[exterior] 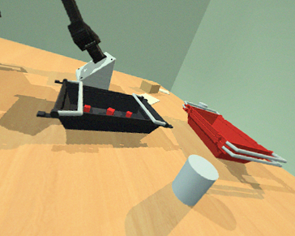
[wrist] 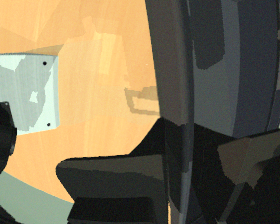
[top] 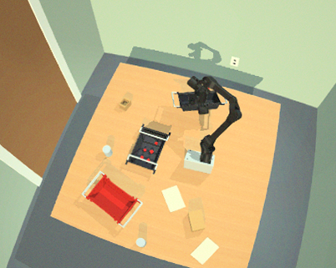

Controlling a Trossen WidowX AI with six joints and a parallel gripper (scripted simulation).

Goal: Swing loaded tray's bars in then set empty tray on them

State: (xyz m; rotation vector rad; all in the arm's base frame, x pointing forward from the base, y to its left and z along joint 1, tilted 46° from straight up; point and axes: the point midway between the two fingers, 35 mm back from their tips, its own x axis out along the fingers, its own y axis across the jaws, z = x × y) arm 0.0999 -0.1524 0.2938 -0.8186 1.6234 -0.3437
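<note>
The black tray is 70 mm to the right of my gripper tip, 30 mm ahead of it and 10 mm below it.
</note>
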